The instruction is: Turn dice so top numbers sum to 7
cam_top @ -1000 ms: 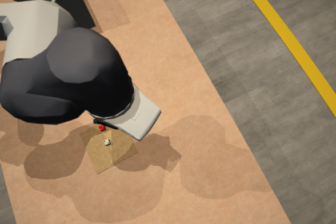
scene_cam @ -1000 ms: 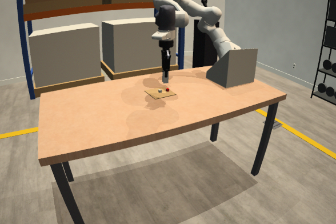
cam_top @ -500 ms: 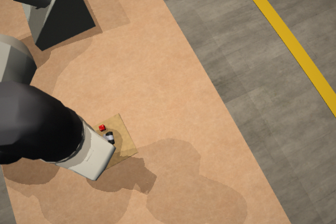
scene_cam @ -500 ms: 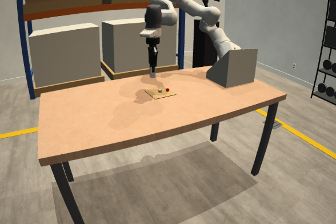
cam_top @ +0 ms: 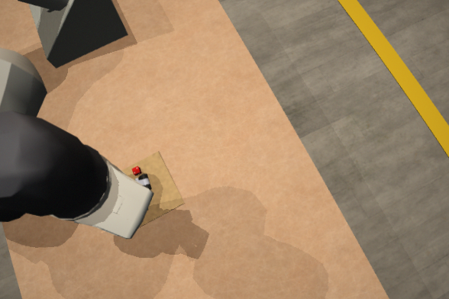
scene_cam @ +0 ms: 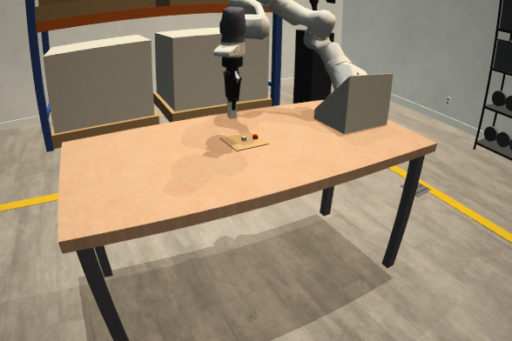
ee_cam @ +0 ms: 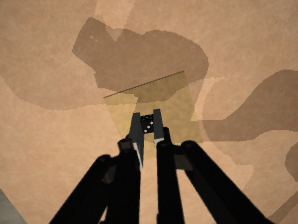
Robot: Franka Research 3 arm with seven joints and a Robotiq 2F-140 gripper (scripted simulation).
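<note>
Right now the white die is 13 cm below my hand and 5 cm behind it. Round my hand: black die: 3 cm below; red die: 13 cm below, 10 cm behind, 1 cm to the left; tan mat: 14 cm below, 5 cm behind.
</note>
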